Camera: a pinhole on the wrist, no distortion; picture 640 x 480 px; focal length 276.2 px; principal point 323.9 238.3 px. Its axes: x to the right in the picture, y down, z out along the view. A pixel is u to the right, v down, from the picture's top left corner.
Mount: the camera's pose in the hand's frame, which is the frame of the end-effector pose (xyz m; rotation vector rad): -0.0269 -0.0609 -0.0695 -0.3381 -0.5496 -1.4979
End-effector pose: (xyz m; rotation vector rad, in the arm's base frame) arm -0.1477 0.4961 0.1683 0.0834 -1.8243 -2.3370
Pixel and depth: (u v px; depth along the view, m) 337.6 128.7 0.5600
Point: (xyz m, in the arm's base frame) 0.1321 0.8734 0.4385
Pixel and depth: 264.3 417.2 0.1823
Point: -0.2162 0.5392 0.2656
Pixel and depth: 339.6 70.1 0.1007
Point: -0.0513 0.5269 0.1493
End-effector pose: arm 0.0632 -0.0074 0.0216 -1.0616 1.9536 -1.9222
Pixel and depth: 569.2 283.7 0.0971
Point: 0.1452 -0.0307 0.0804
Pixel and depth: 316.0 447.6 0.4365
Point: 0.0158 -0.4341 -0.1306
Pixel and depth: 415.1 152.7 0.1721
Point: 0.2039 -0.0197 -0.0075
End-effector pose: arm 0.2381 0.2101 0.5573 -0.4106 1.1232 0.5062
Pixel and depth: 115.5 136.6 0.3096
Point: 0.0442 0.4464 0.7233
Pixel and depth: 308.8 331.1 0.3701
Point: 0.3419 0.4843 0.5972
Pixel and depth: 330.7 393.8 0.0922
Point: 0.2593 0.2120 0.5524
